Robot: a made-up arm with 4 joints.
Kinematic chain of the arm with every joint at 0, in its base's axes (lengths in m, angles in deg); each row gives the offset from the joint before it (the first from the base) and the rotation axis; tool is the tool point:
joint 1: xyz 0 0 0.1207 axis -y
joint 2: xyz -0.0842 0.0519 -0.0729 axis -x
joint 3: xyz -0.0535 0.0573 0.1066 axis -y
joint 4: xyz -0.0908 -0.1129 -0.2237 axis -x
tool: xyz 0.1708 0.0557 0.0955
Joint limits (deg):
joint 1: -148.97..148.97
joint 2: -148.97..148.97
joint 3: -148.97..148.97
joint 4: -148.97..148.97
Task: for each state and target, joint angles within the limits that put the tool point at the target. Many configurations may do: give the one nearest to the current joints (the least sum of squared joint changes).
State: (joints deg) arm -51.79 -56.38 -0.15 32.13
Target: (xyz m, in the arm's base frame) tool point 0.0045 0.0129 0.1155
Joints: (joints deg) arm -47.35 -21.18 47.24 -5.96
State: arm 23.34 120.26 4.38 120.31
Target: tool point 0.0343 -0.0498 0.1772
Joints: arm 22.18 142.77 22.08 111.36
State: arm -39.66 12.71 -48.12 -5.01
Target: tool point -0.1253 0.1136 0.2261
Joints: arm -82.86 -33.57 -21.65 20.66
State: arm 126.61 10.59 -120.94 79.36
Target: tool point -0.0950 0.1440 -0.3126
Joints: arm 99.47 15.83 -133.16 103.91
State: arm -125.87 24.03 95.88 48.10
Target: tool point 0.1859 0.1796 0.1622
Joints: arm -93.96 17.56 130.26 34.83
